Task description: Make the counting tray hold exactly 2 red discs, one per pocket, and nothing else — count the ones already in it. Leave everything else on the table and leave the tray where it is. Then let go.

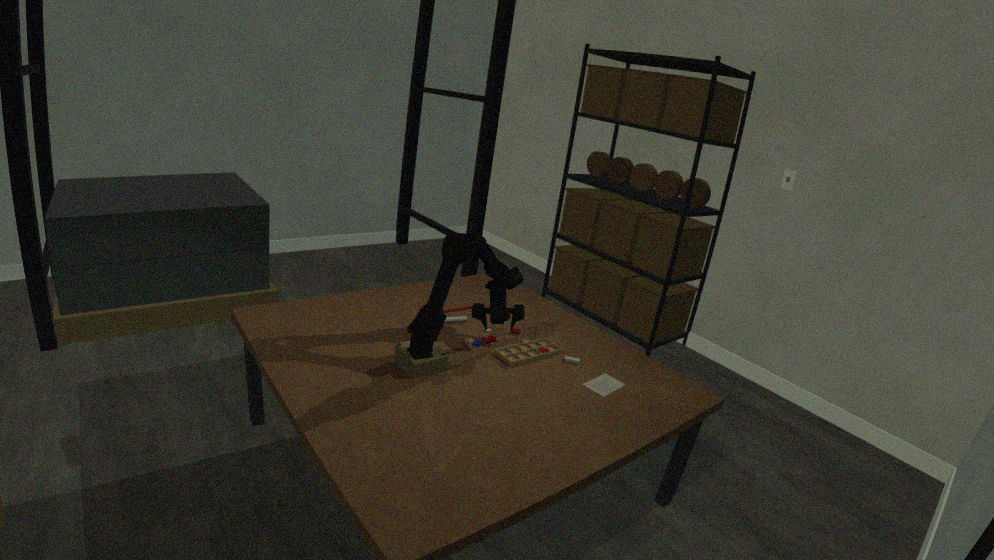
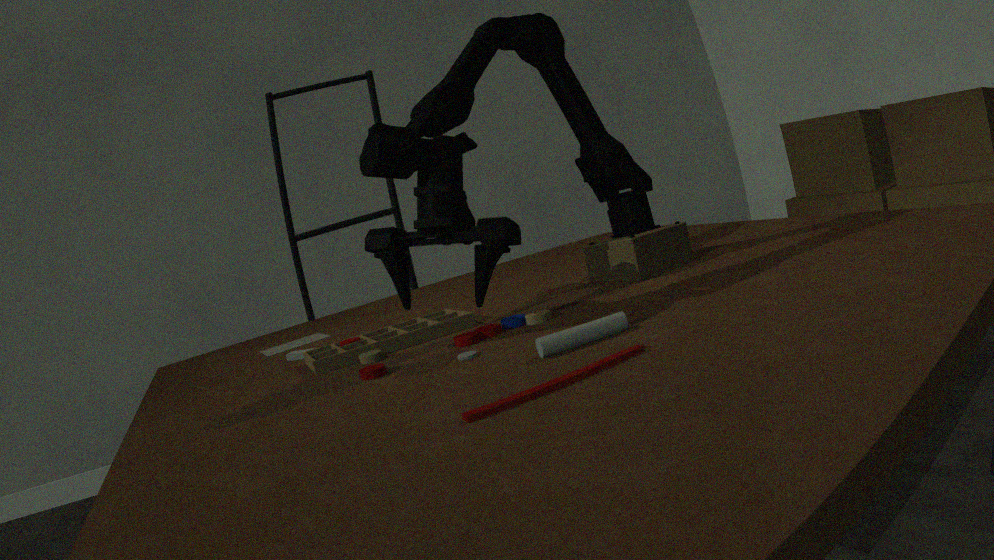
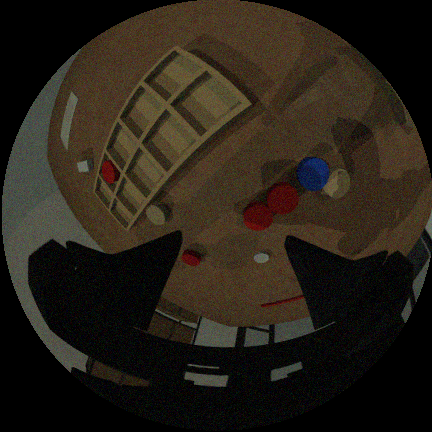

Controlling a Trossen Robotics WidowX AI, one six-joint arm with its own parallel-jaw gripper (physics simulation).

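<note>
The tan counting tray (image 1: 532,358) (image 2: 417,338) (image 3: 205,136) has two rows of pockets. One red disc (image 1: 543,349) (image 2: 349,341) (image 3: 109,171) lies in an outer-row pocket near one end. A loose red disc (image 1: 516,331) (image 2: 372,371) (image 3: 191,258) lies on the table outside the tray. Two more red discs (image 2: 471,337) (image 3: 258,216) lie side by side on the table, close to a blue disc (image 2: 513,321) (image 3: 313,174). My gripper (image 1: 500,328) (image 2: 443,306) (image 3: 234,238) is open and empty, above the table beside the tray, with the discs below it.
A cream disc (image 2: 371,356) (image 3: 157,214) lies beside the tray; another (image 2: 537,317) (image 3: 337,183) lies by the blue disc. A small white disc (image 2: 467,355) (image 3: 261,258), a white cylinder (image 2: 582,334), a red rod (image 2: 552,384), a white piece (image 1: 571,359) and a pale sheet (image 1: 603,384) are on the table.
</note>
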